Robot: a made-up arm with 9 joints.
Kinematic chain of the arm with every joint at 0, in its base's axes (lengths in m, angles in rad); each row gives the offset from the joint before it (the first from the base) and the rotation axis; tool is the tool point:
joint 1: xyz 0 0 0.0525 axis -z
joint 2: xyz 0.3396 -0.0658 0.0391 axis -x
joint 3: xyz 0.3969 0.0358 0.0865 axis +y
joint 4: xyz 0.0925 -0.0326 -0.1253 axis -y
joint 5: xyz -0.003 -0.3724 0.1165 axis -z
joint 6: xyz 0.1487 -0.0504 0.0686 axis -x
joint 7: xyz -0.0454 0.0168 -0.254 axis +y
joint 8: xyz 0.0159 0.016 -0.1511 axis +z
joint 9: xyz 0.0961 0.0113 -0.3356 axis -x
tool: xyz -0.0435 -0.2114 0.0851
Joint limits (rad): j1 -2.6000..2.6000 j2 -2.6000..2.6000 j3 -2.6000..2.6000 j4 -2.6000..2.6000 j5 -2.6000..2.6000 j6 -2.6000..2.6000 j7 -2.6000..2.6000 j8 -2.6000..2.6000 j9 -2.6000..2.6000
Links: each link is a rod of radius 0.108 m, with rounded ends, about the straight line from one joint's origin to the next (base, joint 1, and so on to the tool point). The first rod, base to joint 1, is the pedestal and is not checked.
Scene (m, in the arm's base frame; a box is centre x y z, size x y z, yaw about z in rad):
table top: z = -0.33
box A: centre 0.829 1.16 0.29 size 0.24 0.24 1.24 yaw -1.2
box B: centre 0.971 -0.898 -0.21 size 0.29 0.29 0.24 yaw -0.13
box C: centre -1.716 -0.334 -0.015 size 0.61 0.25 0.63 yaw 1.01
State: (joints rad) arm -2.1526 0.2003 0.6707 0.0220 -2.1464 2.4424 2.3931 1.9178 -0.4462
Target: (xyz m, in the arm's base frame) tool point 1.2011 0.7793 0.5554
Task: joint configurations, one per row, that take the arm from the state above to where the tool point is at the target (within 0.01 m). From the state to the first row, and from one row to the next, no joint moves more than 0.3 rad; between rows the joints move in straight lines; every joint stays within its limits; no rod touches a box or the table.
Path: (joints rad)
1: -1.9998 0.4562 0.8404 0.0479 -2.0624 2.3835 2.4448 2.0884 -0.7320
2: -1.8469 0.7121 1.0101 0.0738 -1.9784 2.3247 2.4966 2.2589 -1.0177
3: -1.6941 0.9680 1.1799 0.0996 -1.8944 2.2658 2.5483 2.4294 -1.3035
4: -1.5413 1.2239 1.3496 0.1255 -1.8104 2.2070 2.6000 2.6000 -1.5893
5: -1.3839 0.9647 1.0612 0.1198 -1.9214 2.3052 2.3969 2.6000 -1.5889
6: -1.2265 0.7055 0.7729 0.1141 -2.0324 2.4035 2.1938 2.6000 -1.5885
7: -1.0691 0.4463 0.4845 0.1083 -2.1434 2.5017 1.9906 2.6000 -1.5882
8: -0.9117 0.1871 0.1962 0.1026 -2.2544 2.6000 1.7875 2.6000 -1.5878
9: -0.9614 0.2440 0.2536 0.1068 -2.1288 2.5995 1.8181 2.3886 -1.3584
10: -1.0110 0.3010 0.3111 0.1110 -2.0033 2.5990 1.8486 2.1773 -1.1289
11: -1.0607 0.3580 0.3685 0.1152 -1.8778 2.5986 1.8791 1.9659 -0.8995
12: -1.1104 0.4150 0.4260 0.1194 -1.7523 2.5981 1.9097 1.7546 -0.6700

